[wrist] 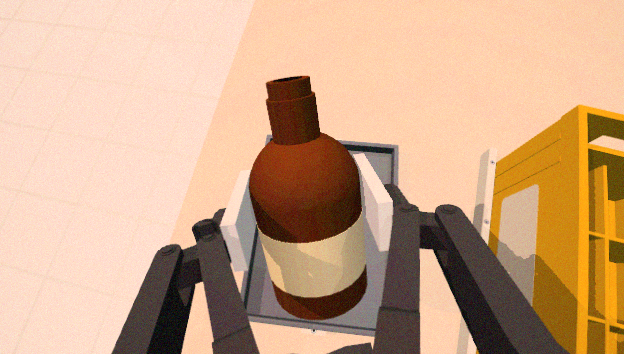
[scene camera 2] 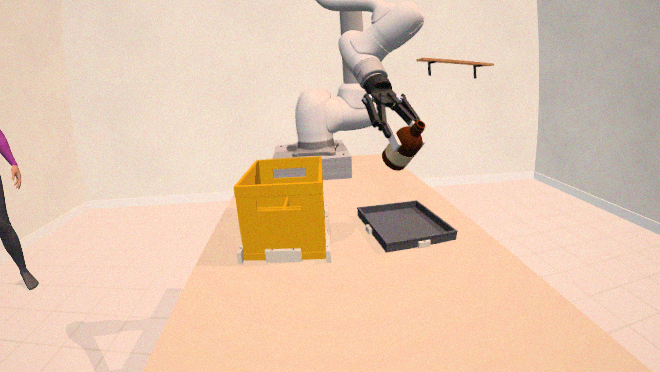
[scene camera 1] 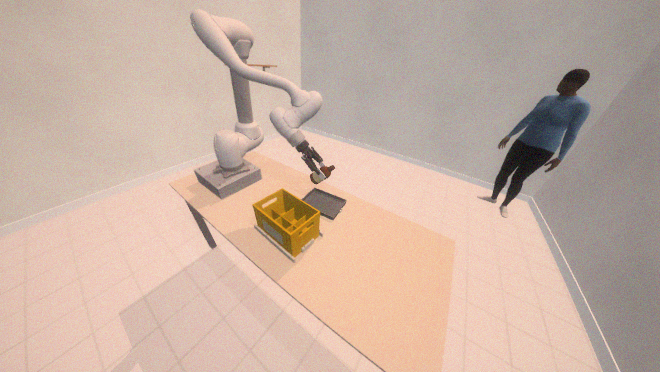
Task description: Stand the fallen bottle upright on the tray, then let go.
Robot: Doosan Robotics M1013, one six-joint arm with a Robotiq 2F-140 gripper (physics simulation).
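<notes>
A brown bottle (scene camera 1: pixel 327 172) (scene camera 2: pixel 411 140) (wrist: pixel 306 190) with a cream label is held in the air, tilted, its neck up and to the right in both scene views. My gripper (scene camera 1: pixel 321 173) (scene camera 2: pixel 406 139) (wrist: pixel 304 181) is shut on the bottle, with a pale pad on each side of its body. The dark grey tray (scene camera 1: pixel 336 216) (scene camera 2: pixel 446 239) (wrist: pixel 395 165) lies on the table below the bottle, not touching it. In the wrist view the bottle hides much of the tray.
A yellow crate (scene camera 1: pixel 272 226) (scene camera 2: pixel 282 227) (wrist: pixel 560 200) with inner dividers stands beside the tray on the table (scene camera 1: pixel 390 270) (scene camera 2: pixel 380 310). A person (scene camera 1: pixel 547 125) stands on the floor beyond the table. A wooden shelf (scene camera 2: pixel 455 62) hangs on the back wall.
</notes>
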